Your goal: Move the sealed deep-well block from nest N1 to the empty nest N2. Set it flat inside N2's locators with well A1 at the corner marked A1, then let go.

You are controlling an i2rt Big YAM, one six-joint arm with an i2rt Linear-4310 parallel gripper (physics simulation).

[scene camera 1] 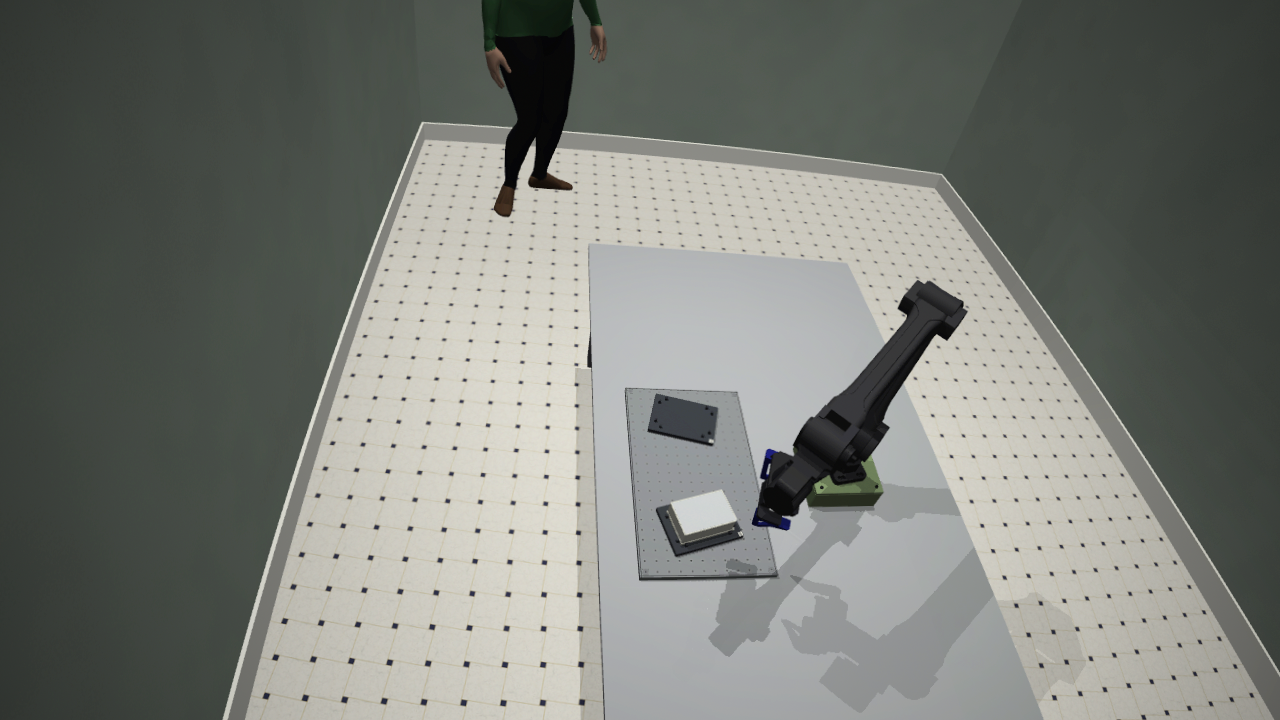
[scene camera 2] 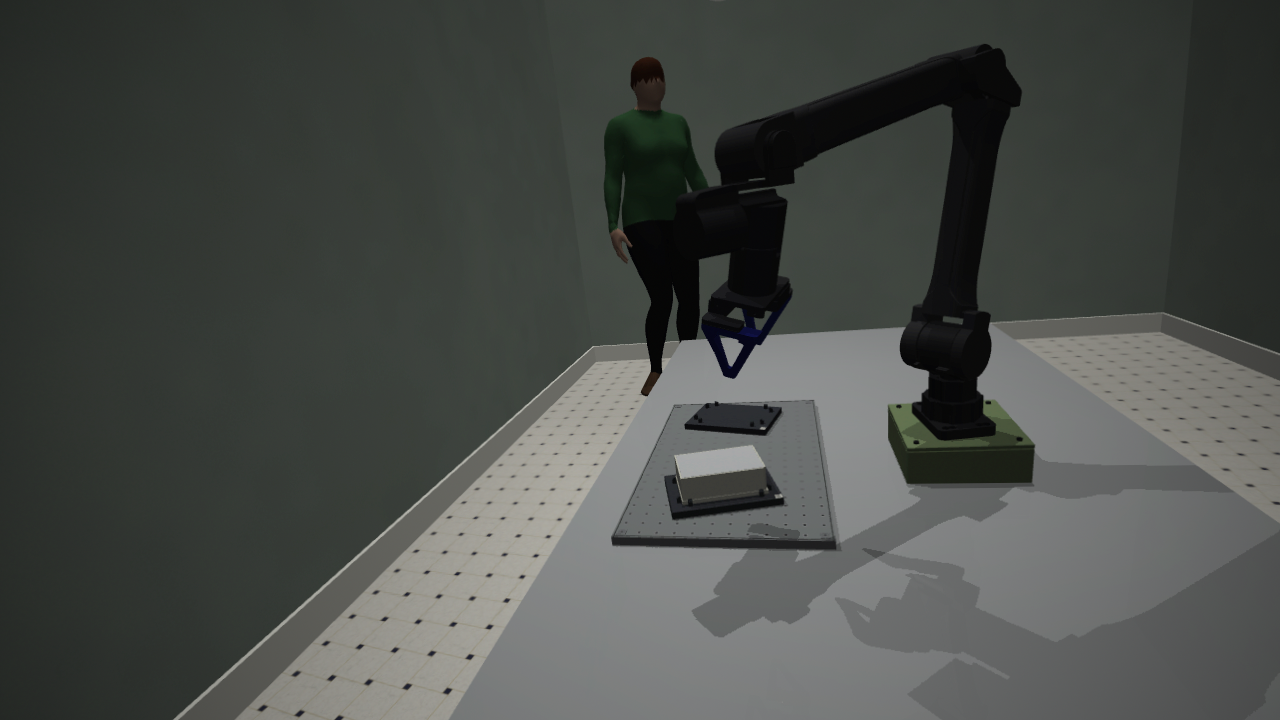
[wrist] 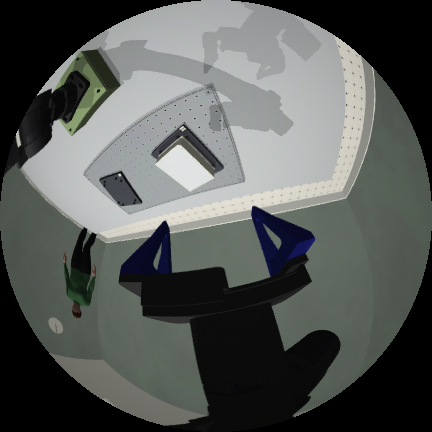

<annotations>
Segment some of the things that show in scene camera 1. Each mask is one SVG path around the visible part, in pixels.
My gripper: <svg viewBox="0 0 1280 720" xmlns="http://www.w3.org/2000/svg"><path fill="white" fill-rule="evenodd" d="M800 505L790 515L791 517L794 517L799 513ZM767 449L760 478L765 481L761 485L758 507L756 508L752 525L757 527L773 527L787 531L790 529L791 520L769 510L770 508L763 498L763 492L788 467L789 461L793 456L782 451L777 452Z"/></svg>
A white block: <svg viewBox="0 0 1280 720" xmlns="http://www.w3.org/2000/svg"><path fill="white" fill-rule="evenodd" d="M722 490L670 503L667 513L681 545L724 534L731 530L734 531L733 526L737 518Z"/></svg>
</annotations>
